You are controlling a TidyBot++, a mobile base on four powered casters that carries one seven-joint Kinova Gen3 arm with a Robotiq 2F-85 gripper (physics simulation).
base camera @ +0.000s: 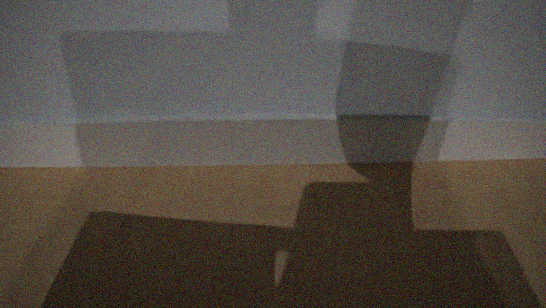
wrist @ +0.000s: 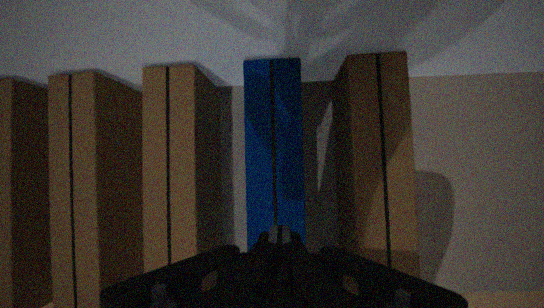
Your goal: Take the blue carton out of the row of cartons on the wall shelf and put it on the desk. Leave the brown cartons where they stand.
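Frame: origin at the arm's base, x left, y ahead, z down, level; millimetres.
Seen in the pictures: gripper, fingertip midpoint: [wrist: 280,238].
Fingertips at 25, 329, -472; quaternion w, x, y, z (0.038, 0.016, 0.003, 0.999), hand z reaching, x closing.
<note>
Offsets run from my fingertips to a thing's top centre, as dx, dy, dz. Level surfaces: height alone.
The blue carton {+8, +23, +34} [wrist: 260,140] stands upright in the row in the wrist view, a little right of the middle, with a dark line down its front. Brown cartons stand on both sides of it: one {-87, +33, +34} [wrist: 397,200] to the right and several to the left, the nearest {+105, +13, +34} [wrist: 155,165] across a gap. My gripper [wrist: 280,238] is shut and empty. Its fingertips overlap the lower part of the blue carton in the view; whether they touch it I cannot tell. The desk does not show in either view.
More brown cartons {+203, +3, +34} [wrist: 57,175] stand farther left. A pale wall [wrist: 480,125] [base camera: 150,15] is behind the row. A strip of light shelf surface shows at the lower right. In the base camera view, dark shadows lie across the wooden floor {dz +868} [base camera: 200,192] and the wall.
</note>
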